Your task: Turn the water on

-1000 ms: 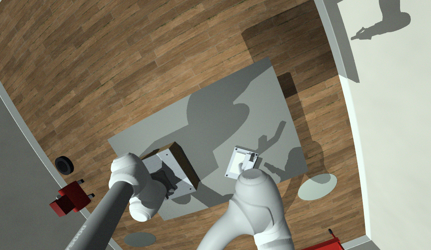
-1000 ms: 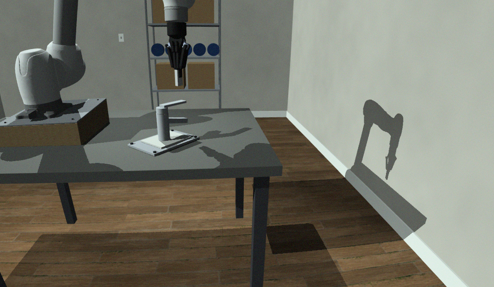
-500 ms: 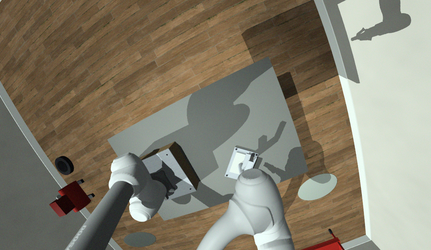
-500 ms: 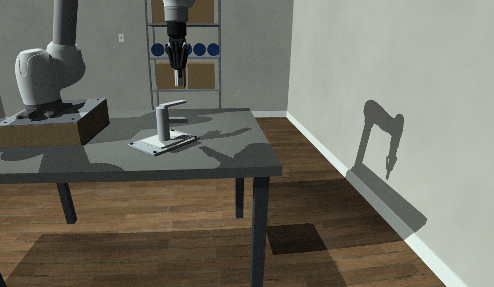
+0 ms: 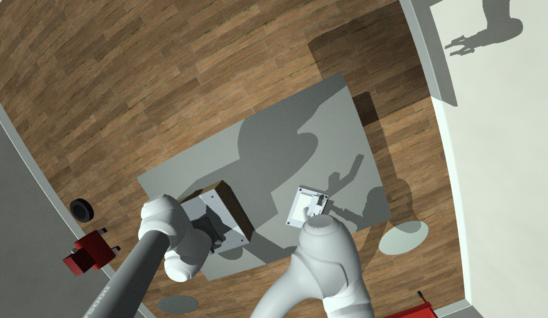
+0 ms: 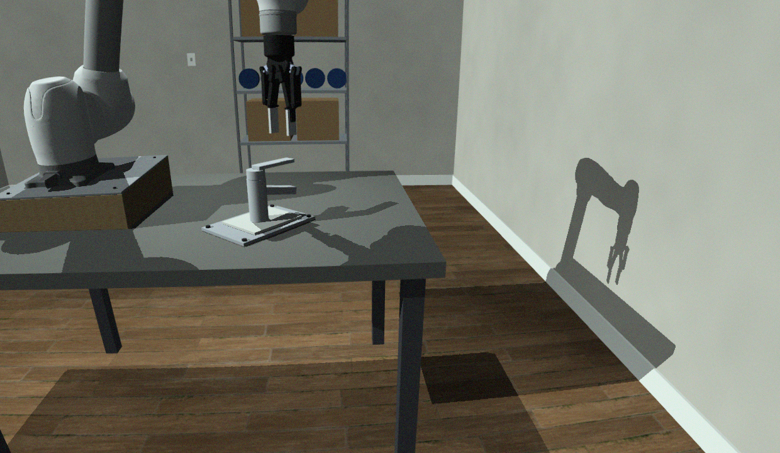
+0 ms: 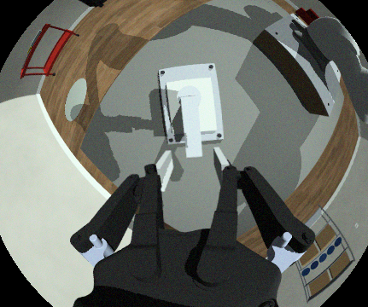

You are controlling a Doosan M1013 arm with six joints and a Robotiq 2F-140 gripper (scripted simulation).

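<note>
Right now my hand is 10 cm above the tap lever, 3 cm to the left of it and 2 cm past it. From my hand the other things lie so: grey tap (16 cm below, 5 cm to the right, 4 cm behind).
</note>
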